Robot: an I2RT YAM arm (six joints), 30 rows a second.
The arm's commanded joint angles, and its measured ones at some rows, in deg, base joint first. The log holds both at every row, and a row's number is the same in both.
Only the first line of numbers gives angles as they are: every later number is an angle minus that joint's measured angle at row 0.
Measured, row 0:
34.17, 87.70, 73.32, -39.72, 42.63, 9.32
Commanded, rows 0 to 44:
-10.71, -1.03, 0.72, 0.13, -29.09, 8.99
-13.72, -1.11, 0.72, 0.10, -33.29, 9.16
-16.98, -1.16, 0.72, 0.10, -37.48, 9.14
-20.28, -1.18, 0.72, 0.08, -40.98, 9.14
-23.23, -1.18, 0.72, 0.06, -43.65, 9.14
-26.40, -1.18, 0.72, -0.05, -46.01, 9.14
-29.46, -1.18, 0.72, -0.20, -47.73, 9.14
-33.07, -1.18, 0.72, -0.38, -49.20, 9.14
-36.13, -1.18, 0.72, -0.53, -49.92, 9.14
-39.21, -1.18, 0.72, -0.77, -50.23, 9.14
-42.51, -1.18, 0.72, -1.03, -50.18, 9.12
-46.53, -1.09, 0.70, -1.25, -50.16, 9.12
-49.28, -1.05, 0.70, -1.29, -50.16, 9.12
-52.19, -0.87, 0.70, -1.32, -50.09, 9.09
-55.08, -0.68, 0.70, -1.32, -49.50, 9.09
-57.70, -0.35, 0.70, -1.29, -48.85, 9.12
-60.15, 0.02, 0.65, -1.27, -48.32, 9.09
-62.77, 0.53, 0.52, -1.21, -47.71, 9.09
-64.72, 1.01, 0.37, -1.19, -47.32, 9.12
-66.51, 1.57, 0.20, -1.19, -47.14, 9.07
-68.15, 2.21, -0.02, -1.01, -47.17, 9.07
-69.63, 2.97, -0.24, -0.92, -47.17, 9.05
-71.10, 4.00, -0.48, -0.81, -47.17, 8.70
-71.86, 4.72, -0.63, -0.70, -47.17, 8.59
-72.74, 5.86, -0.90, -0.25, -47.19, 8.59
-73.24, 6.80, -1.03, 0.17, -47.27, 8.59
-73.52, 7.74, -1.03, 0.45, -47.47, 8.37
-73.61, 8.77, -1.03, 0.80, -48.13, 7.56
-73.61, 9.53, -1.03, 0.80, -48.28, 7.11
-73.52, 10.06, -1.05, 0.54, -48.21, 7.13
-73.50, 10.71, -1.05, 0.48, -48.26, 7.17
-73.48, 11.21, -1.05, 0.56, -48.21, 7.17
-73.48, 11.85, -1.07, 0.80, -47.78, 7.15
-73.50, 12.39, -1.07, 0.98, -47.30, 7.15
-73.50, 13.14, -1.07, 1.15, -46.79, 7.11
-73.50, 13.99, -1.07, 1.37, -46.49, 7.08
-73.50, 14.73, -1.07, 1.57, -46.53, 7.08
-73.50, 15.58, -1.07, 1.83, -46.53, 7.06
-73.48, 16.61, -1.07, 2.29, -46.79, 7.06
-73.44, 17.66, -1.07, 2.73, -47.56, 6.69
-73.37, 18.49, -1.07, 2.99, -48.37, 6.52
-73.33, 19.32, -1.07, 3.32, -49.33, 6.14
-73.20, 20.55, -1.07, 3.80, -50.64, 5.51
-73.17, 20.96, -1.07, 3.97, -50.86, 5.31
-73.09, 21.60, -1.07, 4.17, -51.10, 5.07
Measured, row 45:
-73.37, 19.87, -0.92, 3.75, -48.41, 6.97
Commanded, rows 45 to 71:
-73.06, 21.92, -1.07, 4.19, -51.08, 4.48
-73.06, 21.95, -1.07, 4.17, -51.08, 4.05
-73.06, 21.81, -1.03, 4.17, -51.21, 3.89
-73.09, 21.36, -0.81, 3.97, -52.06, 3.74
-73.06, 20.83, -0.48, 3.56, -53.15, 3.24
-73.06, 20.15, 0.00, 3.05, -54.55, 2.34
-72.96, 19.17, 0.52, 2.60, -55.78, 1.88
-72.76, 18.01, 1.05, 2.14, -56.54, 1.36
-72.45, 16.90, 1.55, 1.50, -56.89, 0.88
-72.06, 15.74, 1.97, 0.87, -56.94, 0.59
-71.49, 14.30, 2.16, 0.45, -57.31, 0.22
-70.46, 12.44, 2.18, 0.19, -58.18, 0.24
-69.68, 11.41, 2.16, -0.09, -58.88, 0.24
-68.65, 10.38, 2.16, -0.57, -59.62, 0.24
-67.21, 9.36, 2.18, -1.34, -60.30, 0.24
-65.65, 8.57, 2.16, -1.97, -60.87, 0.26
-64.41, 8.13, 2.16, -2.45, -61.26, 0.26
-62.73, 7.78, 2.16, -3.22, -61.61, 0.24
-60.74, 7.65, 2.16, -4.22, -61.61, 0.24
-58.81, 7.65, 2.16, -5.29, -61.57, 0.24
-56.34, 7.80, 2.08, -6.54, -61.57, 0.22
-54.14, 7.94, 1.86, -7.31, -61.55, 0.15
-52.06, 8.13, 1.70, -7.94, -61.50, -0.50
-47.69, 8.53, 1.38, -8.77, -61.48, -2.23
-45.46, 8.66, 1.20, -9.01, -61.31, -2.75
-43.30, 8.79, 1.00, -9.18, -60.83, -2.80
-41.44, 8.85, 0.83, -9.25, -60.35, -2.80
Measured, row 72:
-48.02, 8.20, 1.81, -8.81, -60.50, -0.50
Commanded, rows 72 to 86:
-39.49, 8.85, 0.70, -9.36, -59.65, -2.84
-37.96, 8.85, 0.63, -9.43, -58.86, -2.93
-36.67, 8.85, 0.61, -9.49, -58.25, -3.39
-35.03, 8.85, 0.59, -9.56, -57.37, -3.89
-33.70, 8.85, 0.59, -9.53, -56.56, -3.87
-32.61, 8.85, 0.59, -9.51, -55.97, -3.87
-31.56, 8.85, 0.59, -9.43, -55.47, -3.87
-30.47, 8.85, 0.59, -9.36, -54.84, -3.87
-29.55, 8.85, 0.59, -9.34, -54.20, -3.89
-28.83, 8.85, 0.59, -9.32, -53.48, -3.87
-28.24, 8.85, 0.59, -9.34, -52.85, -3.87
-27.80, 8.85, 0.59, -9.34, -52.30, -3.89
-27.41, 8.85, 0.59, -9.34, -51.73, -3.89
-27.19, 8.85, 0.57, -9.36, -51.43, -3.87
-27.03, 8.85, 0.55, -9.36, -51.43, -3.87
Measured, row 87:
-27.78, 8.53, 1.05, -9.29, -54.20, -3.12
